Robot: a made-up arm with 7 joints. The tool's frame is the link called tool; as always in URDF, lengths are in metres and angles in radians. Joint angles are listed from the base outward. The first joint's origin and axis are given. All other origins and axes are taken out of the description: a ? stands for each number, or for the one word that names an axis. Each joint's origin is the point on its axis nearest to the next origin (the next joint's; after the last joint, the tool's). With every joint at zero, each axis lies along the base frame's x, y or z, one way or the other. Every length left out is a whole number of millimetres.
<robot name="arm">
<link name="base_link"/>
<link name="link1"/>
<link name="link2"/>
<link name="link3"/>
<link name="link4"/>
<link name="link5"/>
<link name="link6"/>
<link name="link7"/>
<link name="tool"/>
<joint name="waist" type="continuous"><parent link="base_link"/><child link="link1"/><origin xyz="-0.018 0.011 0.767"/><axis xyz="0 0 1"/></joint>
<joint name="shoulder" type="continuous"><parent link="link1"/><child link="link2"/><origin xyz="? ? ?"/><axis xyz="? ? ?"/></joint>
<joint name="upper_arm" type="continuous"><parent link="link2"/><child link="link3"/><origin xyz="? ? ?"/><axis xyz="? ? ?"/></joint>
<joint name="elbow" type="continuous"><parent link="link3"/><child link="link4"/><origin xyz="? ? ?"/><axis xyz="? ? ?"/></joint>
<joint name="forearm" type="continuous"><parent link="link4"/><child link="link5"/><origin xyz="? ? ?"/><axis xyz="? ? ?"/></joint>
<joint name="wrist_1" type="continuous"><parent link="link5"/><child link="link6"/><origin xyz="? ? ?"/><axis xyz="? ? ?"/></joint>
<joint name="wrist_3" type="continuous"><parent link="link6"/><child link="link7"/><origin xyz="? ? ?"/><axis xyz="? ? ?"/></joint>
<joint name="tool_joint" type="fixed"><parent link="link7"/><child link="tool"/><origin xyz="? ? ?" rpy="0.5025 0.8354 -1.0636"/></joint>
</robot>
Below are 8 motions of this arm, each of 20 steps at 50 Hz.
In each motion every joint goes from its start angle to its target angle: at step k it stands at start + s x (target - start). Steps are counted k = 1, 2, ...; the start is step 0. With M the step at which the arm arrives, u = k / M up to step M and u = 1 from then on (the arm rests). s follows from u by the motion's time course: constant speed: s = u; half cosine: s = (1 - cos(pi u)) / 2; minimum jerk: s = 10 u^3 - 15 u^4 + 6 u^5.
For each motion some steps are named. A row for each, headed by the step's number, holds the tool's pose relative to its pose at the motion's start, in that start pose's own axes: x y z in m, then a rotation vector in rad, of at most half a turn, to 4 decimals.
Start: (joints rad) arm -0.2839 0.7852 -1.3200 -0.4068 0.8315 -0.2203 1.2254
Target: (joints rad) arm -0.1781 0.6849 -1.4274 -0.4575 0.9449 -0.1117 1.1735
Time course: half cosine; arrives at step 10
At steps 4, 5, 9, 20:
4: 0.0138 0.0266 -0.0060 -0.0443 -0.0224 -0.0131
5: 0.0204 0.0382 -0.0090 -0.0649 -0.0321 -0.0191
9: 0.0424 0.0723 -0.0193 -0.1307 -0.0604 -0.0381
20: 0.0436 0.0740 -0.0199 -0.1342 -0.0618 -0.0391

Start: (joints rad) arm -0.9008 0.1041 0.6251 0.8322 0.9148 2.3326 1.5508
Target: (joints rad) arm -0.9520 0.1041 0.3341 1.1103 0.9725 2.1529 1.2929
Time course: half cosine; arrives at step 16
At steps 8, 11, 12, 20:
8: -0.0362 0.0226 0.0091 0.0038 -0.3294 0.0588
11: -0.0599 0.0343 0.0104 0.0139 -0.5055 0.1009
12: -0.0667 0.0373 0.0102 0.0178 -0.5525 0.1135
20: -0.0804 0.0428 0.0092 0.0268 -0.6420 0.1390

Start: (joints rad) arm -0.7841 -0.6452 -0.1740 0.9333 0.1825 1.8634 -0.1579
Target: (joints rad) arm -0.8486 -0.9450 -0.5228 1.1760 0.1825 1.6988 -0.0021
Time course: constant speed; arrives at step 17
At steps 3, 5, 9, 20:
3: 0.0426 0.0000 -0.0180 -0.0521 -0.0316 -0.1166
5: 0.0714 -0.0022 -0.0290 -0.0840 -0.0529 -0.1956
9: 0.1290 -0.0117 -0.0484 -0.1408 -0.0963 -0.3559
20: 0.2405 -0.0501 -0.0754 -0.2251 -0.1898 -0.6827

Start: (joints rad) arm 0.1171 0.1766 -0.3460 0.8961 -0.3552 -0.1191 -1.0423
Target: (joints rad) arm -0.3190 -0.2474 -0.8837 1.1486 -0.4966 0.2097 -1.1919
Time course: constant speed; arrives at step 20
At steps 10, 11, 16, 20:
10: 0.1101 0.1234 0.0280 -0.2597 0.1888 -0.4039
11: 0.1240 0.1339 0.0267 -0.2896 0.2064 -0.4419
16: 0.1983 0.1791 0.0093 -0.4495 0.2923 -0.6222
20: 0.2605 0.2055 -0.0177 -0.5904 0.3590 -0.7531

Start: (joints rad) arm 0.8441 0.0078 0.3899 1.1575 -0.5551 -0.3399 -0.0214
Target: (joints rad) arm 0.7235 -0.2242 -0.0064 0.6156 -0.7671 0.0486 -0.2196
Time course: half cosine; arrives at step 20
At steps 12, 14, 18, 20:
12: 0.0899 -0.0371 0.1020 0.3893 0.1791 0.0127
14: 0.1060 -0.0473 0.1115 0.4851 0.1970 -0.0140
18: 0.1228 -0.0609 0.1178 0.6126 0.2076 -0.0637
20: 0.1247 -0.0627 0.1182 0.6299 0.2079 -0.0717

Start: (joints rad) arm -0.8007 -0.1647 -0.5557 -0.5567 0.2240 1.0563 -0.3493
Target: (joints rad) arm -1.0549 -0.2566 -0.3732 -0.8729 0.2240 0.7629 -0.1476
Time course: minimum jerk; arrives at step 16
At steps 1, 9, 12, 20:
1: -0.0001 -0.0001 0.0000 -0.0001 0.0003 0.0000
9: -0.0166 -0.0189 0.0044 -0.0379 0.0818 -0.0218
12: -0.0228 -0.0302 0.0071 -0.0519 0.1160 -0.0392
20: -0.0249 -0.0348 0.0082 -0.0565 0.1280 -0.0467

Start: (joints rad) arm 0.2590 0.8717 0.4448 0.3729 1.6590 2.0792 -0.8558
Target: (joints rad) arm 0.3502 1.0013 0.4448 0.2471 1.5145 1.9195 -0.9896
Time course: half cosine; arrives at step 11
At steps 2, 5, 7, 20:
2: -0.0091 0.0049 -0.0012 -0.0176 0.0018 0.0215
5: -0.0510 0.0255 -0.0047 -0.0897 0.0046 0.1200
7: -0.0865 0.0404 -0.0052 -0.1404 0.0012 0.2029
20: -0.1256 0.0543 -0.0034 -0.1868 -0.0080 0.2930

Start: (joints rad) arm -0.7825 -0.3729 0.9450 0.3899 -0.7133 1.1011 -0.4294
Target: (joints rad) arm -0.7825 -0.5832 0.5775 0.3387 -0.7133 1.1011 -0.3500
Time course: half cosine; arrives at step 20
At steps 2, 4, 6, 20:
2: 0.0029 0.0015 -0.0023 -0.0028 -0.0022 -0.0087
4: 0.0111 0.0057 -0.0092 -0.0112 -0.0089 -0.0339
6: 0.0239 0.0121 -0.0201 -0.0245 -0.0199 -0.0726
20: 0.1105 0.0498 -0.1060 -0.1301 -0.1188 -0.3309

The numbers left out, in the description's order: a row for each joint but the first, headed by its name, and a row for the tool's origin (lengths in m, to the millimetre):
shoulder: xyz 0.029 -0.06 0, axis 0 -1 0
upper_arm: xyz 0.023 0 0.424, axis 0 0 1
elbow: xyz 0.039 0.056 0, axis 0 1 0
forearm: xyz -0.04 0 0.279, axis 0 0 1
wrist_1: xyz -0.014 -0.097 0, axis 0 -1 0
wrist_3: xyz -0.004 0 0.116, axis 1 0 0
tool: xyz 0 -0.015 -0.002

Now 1 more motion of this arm.
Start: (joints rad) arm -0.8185 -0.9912 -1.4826 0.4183 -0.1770 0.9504 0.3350
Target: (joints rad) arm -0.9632 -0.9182 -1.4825 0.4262 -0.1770 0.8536 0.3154
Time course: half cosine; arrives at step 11
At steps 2, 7, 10, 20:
2: 0.0087 0.0052 0.0019 0.0007 -0.0026 -0.0199
7: 0.0795 0.0413 0.0189 0.0069 -0.0218 -0.1771
10: 0.1109 0.0541 0.0271 0.0102 -0.0294 -0.2448
20: 0.1133 0.0550 0.0278 0.0105 -0.0300 -0.2498

